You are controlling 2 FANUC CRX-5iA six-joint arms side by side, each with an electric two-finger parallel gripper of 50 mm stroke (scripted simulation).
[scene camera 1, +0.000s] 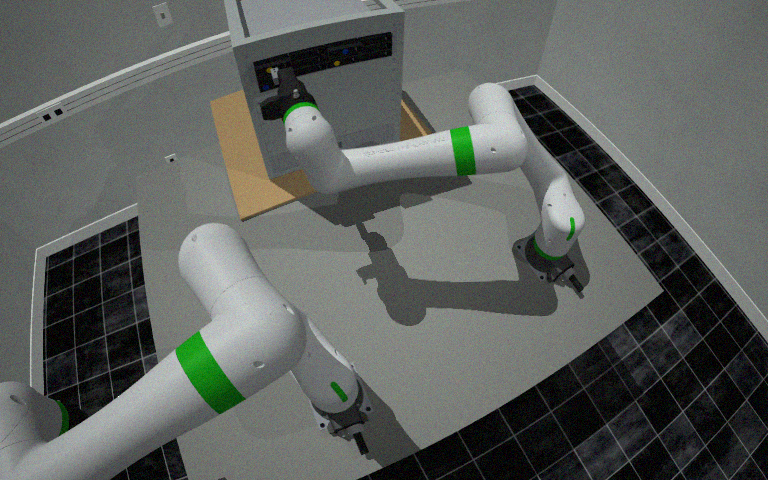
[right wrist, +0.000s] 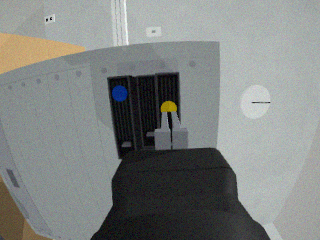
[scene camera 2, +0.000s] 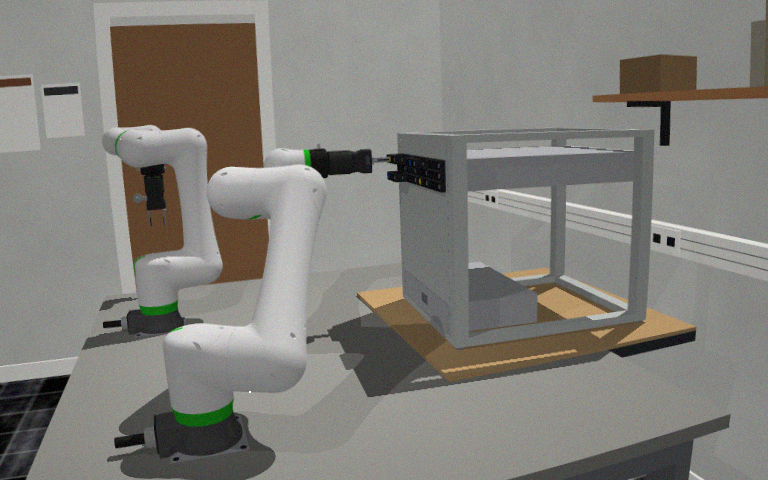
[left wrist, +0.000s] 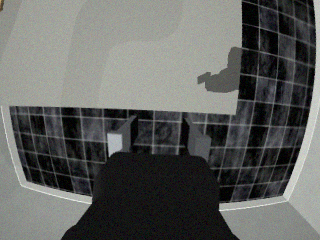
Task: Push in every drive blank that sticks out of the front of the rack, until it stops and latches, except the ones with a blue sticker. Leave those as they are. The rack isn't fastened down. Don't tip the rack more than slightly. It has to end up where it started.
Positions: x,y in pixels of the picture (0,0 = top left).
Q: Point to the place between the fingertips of the right gripper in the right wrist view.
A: At 169,120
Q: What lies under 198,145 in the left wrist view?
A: The left gripper.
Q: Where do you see a grey rack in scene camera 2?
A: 434,226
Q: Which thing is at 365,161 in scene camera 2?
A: The right gripper.
